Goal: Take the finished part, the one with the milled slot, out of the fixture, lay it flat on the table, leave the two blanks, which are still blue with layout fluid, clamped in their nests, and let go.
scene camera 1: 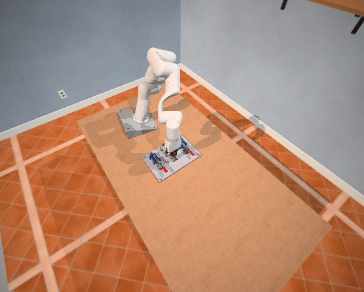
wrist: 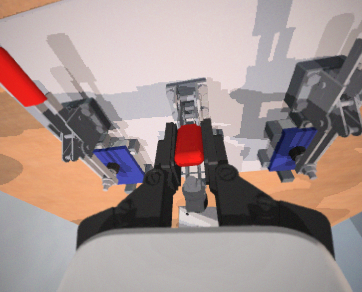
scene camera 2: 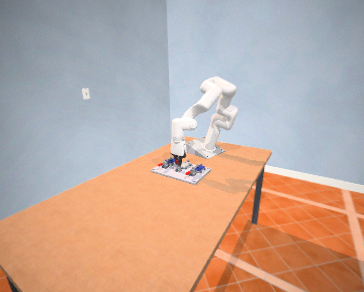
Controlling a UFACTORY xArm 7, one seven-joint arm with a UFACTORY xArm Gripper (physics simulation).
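Where they show: gripper, fingertip midpoint: (scene camera 1: 173, 154) (wrist: 190, 133) (scene camera 2: 178, 164); arm's base, link origin: (scene camera 1: 140, 118) (scene camera 2: 208, 147).
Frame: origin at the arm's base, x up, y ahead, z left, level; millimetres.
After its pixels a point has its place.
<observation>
My gripper (scene camera 1: 172, 153) {x 24, y 462, z 60 mm} (scene camera 2: 178, 167) {x 24, y 462, z 60 mm} (wrist: 190, 133) {x 24, y 462, z 60 mm} is shut on the red handle (wrist: 189, 146) {x 51, y 478, z 61 mm} of the middle clamp, above the fixture plate (scene camera 1: 161, 177) {x -24, y 552, z -79 mm} (scene camera 2: 194, 181) (wrist: 145, 37) {x -23, y 518, z 91 mm}. A grey rounded piece (wrist: 194, 192) {x 73, y 462, z 59 mm} of that clamp shows below the handle in the wrist view. One blue blank (wrist: 121, 165) {x -2, y 383, z 149 mm} sits in its nest on the left of the wrist view, and the other blue blank (wrist: 290, 148) {x 3, y 416, z -49 mm} sits in its nest on the right, each under its clamp. The finished part with the slot cannot be made out; the fingers and middle clamp cover that area.
The outer clamps' red handles (scene camera 1: 165, 170) {x 22, y 543, z -42 mm} (scene camera 1: 192, 153) {x 18, y 512, z 178 mm} stick out beside the gripper; one red handle (wrist: 22, 80) {x 16, y 508, z 169 mm} shows at the wrist view's left edge. The fixture stands on the brown table (scene camera 1: 225, 215) {x -38, y 947, z 140 mm} (scene camera 2: 125, 215) {x -38, y 952, z 153 mm}. The arm's base plate (scene camera 1: 131, 129) {x 36, y 117, z -111 mm} is behind it.
</observation>
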